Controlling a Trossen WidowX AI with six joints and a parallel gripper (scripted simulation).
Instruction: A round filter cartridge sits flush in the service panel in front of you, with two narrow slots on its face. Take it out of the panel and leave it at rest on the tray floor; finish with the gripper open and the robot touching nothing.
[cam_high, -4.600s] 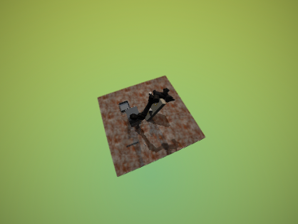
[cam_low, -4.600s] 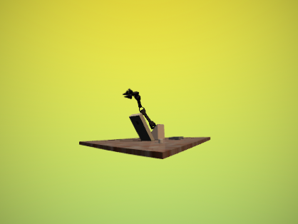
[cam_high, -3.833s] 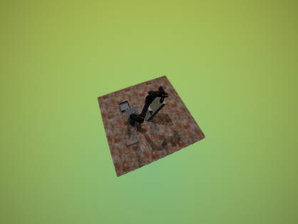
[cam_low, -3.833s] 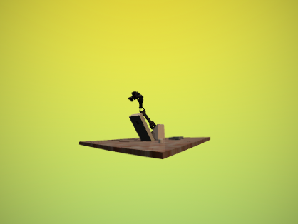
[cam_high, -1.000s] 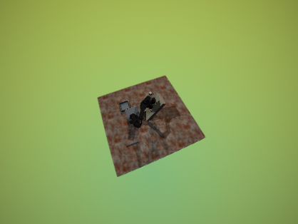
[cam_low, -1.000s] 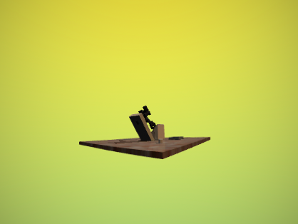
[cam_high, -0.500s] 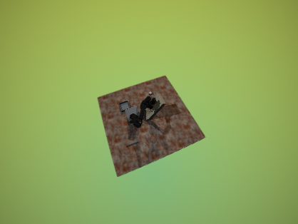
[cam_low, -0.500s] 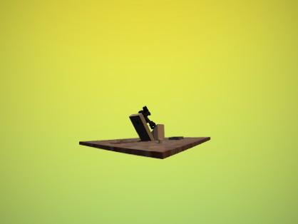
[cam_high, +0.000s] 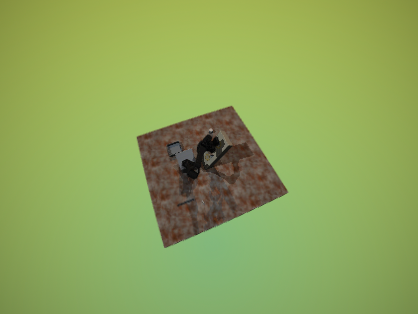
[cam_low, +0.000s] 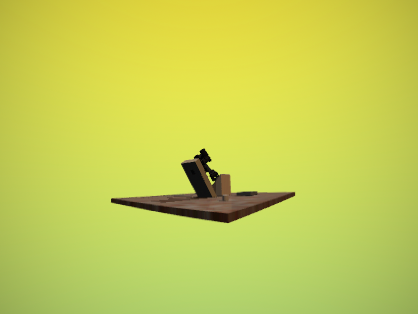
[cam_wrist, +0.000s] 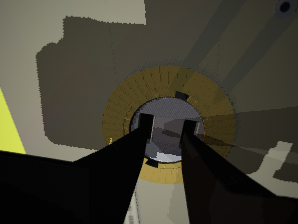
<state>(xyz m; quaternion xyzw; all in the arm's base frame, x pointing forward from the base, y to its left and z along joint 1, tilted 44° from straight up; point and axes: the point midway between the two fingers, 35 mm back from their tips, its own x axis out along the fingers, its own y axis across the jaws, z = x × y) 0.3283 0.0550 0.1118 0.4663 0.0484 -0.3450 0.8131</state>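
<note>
Right now my gripper tip is 20 mm short of the round filter cartridge and 10 mm above it. From my gripper tip the other things lie so: service panel: 30 mm behind, 90 mm below; grey tray: 370 mm behind, 330 mm to the left, 250 mm below.
</note>
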